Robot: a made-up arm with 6 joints. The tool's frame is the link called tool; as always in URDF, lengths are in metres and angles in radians. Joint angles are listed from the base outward.
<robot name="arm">
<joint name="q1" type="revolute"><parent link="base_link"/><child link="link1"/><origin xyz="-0.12 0.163 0.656" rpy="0.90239 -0.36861 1.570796"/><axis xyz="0 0 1"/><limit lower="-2.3" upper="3.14"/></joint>
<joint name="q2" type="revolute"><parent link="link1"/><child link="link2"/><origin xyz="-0.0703 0.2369 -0.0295" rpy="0.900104 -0.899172 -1.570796"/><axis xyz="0 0 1"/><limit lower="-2" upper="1.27"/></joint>
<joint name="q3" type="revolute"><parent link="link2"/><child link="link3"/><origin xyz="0.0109 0.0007 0.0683" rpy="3.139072 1.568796 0"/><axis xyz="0 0 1"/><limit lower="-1.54" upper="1.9"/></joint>
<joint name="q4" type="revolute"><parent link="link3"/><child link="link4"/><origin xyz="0.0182 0.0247 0.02" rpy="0.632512 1.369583 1.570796"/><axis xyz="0 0 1"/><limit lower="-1.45" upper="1.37"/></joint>
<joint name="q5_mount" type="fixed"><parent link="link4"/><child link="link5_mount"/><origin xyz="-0.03 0.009 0.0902" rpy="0 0 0"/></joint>
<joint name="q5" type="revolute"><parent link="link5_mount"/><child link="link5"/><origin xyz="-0.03 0.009 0.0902" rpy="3.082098 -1.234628 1.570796"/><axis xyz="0 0 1"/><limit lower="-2.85" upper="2.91"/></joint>
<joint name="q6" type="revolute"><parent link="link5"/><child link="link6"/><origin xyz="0.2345 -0.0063 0.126" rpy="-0.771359 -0.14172 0.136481"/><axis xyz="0 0 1"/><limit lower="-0.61" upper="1.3"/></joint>
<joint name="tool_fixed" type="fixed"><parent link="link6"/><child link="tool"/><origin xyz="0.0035 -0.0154 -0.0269" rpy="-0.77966 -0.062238 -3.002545"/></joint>
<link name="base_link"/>
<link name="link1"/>
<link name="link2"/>
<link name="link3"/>
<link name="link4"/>
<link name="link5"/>
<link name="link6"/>
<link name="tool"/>
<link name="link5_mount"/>
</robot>
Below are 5 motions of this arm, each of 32 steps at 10 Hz.
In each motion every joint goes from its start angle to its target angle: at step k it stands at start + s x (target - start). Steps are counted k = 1, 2, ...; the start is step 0. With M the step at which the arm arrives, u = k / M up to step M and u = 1 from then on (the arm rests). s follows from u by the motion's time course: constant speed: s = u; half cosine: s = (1 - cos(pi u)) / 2; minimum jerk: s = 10 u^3 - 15 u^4 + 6 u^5.
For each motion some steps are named. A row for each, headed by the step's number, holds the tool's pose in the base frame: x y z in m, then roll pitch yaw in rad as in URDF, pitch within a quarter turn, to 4 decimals.
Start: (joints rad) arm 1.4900 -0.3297 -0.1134 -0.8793 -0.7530 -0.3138
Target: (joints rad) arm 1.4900 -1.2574 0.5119 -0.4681 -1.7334 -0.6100
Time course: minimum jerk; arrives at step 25
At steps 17, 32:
17: -0.0689 -0.3586 0.2868 2.0120 -0.0648 2.0967
32: -0.0201 -0.3734 0.3921 2.1960 0.3003 2.3437

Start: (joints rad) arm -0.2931 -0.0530 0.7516 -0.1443 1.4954 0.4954
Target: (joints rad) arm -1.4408 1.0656 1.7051 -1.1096 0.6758 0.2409
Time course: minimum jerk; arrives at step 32
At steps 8, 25, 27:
8: -0.2118 -0.2323 0.7718 -0.5320 -0.3874 -2.8670
25: -0.1509 0.1718 1.2515 1.2104 0.1586 2.1468
27: -0.1432 0.2154 1.2615 1.2672 0.2560 2.1289

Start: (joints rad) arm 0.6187 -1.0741 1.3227 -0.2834 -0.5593 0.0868
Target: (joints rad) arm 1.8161 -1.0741 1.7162 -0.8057 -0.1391 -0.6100
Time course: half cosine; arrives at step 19
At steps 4, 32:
4: -0.2122 -0.5807 0.6403 1.3401 -0.1988 1.4292
32: 0.3835 -0.0796 0.2173 0.5972 -0.2115 3.0427

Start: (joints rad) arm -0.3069 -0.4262 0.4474 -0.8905 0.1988 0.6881
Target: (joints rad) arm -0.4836 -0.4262 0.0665 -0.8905 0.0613 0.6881
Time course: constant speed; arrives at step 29
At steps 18, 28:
18: -0.5424 -0.1275 0.5240 -2.6636 -1.0988 -1.6069
28: -0.5495 -0.0742 0.5144 -2.6562 -1.0613 -1.6998

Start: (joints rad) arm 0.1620 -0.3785 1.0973 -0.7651 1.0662 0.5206
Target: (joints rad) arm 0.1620 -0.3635 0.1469 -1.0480 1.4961 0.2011
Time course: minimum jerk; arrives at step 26
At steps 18, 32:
18: -0.1908 0.0351 0.4671 -1.7005 0.0657 -1.9967
32: -0.1812 0.0892 0.5069 -1.7713 0.2579 -2.0617

